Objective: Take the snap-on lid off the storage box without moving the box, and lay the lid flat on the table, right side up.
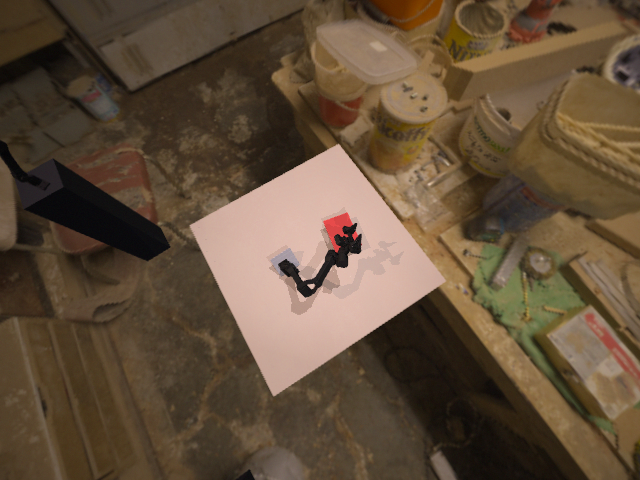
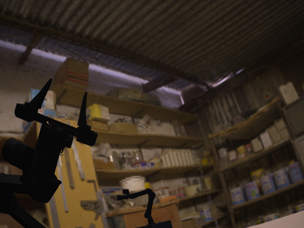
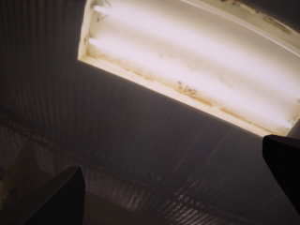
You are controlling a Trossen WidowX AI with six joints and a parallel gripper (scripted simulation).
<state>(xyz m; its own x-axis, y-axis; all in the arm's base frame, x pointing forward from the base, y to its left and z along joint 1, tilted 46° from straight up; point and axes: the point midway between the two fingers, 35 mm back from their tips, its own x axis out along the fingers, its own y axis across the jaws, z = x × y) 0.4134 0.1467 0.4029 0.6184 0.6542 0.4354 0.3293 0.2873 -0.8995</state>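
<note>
The red lid is 38 cm below my gripper tip, 14 cm to the left of it and 1 cm ahead of it. From my gripper tip the other things lie so: storage box: 42 cm below, 14 cm to the left, 1 cm ahead.
</note>
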